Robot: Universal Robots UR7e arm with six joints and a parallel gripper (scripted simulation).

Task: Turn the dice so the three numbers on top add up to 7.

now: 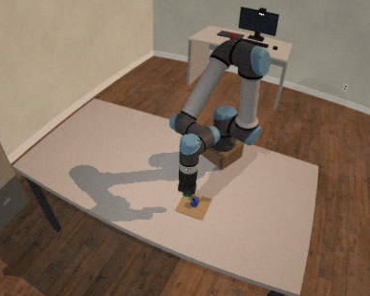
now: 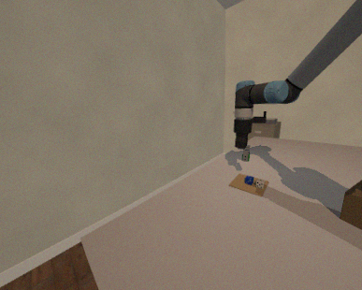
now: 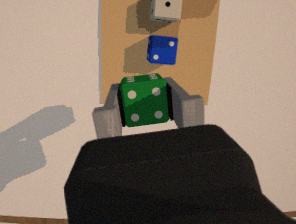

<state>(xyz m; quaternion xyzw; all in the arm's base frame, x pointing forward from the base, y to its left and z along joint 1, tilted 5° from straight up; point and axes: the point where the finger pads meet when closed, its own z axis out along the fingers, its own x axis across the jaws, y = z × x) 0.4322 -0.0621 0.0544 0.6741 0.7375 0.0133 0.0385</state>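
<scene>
Right now the blue die is 100 mm below my hand, 30 mm to the left of it and 30 mm behind it. Round my hand: white die (100 mm below, 80 mm behind, 30 mm to the left); then green die (right at my hand); then tan mat (120 mm below, 30 mm to the left, 30 mm behind).
</scene>
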